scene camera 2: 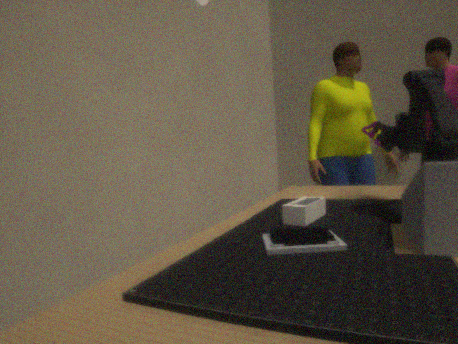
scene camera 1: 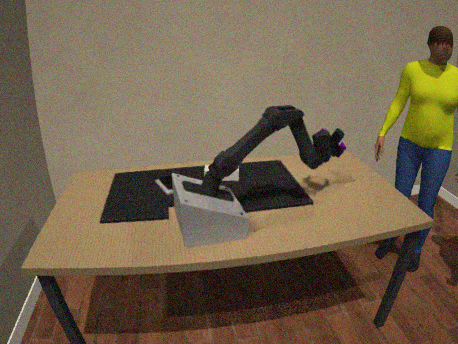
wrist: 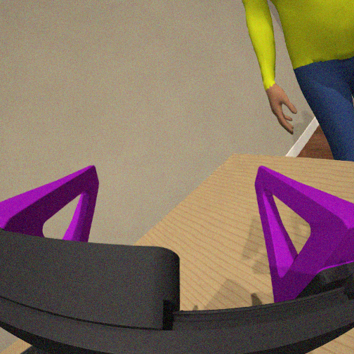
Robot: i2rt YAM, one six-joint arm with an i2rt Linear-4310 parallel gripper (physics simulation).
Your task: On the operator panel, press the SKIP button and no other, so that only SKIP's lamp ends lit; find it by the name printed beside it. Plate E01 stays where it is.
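Seen in the pictures: gripper, fingertip midpoint: (scene camera 2: 368, 135); arm's base at its link origin: (scene camera 1: 207, 192).
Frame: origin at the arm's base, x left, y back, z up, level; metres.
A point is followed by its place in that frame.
Observation:
A small white box (scene camera 1: 231, 175) {x -0.186, y -0.318, z -0.095 m} (scene camera 2: 296, 214) {x -0.068, y -0.381, z -0.092 m} with a grey patch on top stands on the black mat, partly hidden by the arm in scene view 1. A flat, light-rimmed item (scene camera 1: 164, 187) (scene camera 2: 306, 248) with a dark middle lies on the mat beside it, mostly behind the robot base in scene view 1. I cannot tell which is the operator panel or plate E01; no printed names, buttons or lamps are readable. My gripper (scene camera 1: 334, 138) {x -0.635, y -0.135, z 0.120 m} (scene camera 2: 371, 131) {x -0.635, y -0.135, z 0.120 m} (wrist: 176, 174) is open and empty, with purple fingers apart, raised above the right part of the table, away from both items.
The black mat (scene camera 1: 132, 200) {x 0.302, y -0.250, z -0.122 m} (scene camera 2: 210, 285) {x 0.337, y -0.472, z -0.122 m} lies on the wooden table (scene camera 1: 135, 245) {x 0.303, y 0.086, z -0.136 m} (scene camera 2: 90, 310) {x 0.438, y -0.629, z -0.135 m} (wrist: 215, 205). The grey robot base (scene camera 1: 210, 225) {x 0.026, y 0.146, z -0.053 m} (scene camera 2: 440, 210) {x 0.121, y -0.080, z -0.044 m} stands at the mat's front edge. A person in yellow (scene camera 1: 427, 110) (scene camera 2: 345, 120) (wrist: 315, 30) stands beyond the table's right end.

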